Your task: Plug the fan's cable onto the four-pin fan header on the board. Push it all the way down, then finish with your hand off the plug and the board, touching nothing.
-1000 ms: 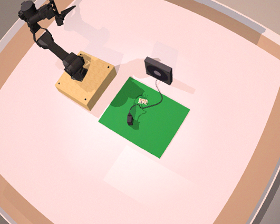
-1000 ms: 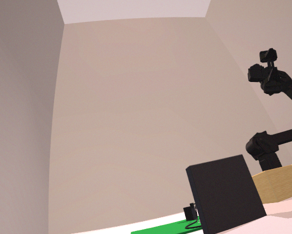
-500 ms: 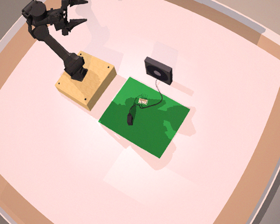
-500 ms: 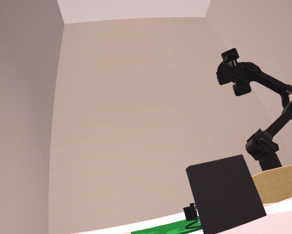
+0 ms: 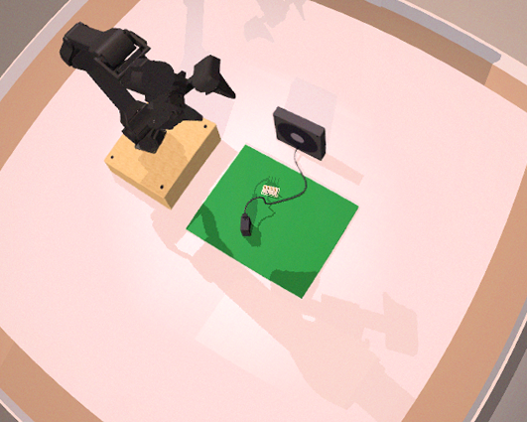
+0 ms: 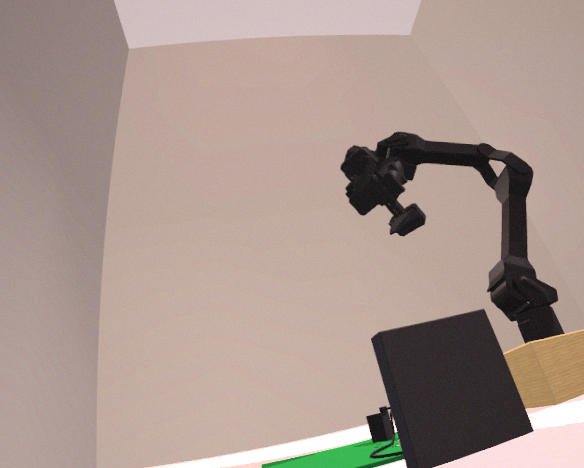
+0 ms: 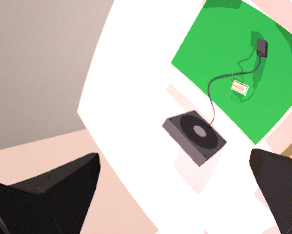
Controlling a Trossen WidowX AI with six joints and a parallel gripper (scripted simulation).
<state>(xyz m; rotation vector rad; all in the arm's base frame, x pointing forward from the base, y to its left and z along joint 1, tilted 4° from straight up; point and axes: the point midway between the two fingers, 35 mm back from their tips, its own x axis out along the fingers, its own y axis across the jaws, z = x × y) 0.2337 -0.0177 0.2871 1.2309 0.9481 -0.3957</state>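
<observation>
The fan plug is 5 cm ahead of my gripper tip, 9 cm to the right of it and 32 cm below it. The rest, counted from my gripper tip: green board: 9 cm ahead, 5 cm to the right, 36 cm below; four-pin header: 6 cm ahead, 1 cm to the left, 34 cm below; fan: 9 cm ahead, 13 cm to the left, 28 cm below.
</observation>
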